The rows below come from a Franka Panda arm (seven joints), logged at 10 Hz.
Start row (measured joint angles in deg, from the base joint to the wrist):
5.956 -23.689 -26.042 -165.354 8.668 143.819 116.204
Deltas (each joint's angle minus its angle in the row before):
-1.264 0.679 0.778 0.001 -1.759 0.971 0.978
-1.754 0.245 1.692 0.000 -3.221 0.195 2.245
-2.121 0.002 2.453 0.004 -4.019 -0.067 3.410
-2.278 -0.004 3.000 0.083 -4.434 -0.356 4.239
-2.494 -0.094 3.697 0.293 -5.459 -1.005 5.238
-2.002 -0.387 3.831 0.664 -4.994 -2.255 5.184
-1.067 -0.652 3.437 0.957 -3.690 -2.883 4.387
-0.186 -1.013 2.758 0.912 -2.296 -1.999 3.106
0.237 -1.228 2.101 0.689 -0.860 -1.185 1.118
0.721 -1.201 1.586 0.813 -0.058 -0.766 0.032
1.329 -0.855 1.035 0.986 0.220 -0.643 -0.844
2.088 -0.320 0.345 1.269 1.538 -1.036 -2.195
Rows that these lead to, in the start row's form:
4.692 -23.010 -25.264 -165.353 6.909 144.790 117.182
2.938 -22.765 -23.572 -165.353 3.688 144.985 119.427
0.817 -22.763 -21.119 -165.349 -0.331 144.918 122.837
-1.461 -22.767 -18.119 -165.266 -4.765 144.562 127.076
-3.955 -22.861 -14.422 -164.973 -10.224 143.557 132.314
-5.957 -23.248 -10.591 -164.309 -15.218 141.302 137.498
-7.024 -23.900 -7.154 -163.352 -18.908 138.419 141.885
-7.210 -24.913 -4.396 -162.440 -21.204 136.420 144.991
-6.973 -26.141 -2.295 -161.751 -22.064 135.235 146.109
-6.252 -27.342 -0.709 -160.938 -22.122 134.469 146.141
-4.923 -28.197 0.326 -159.952 -21.902 133.826 145.297
-2.835 -28.517 0.671 -158.683 -20.364 132.790 143.102

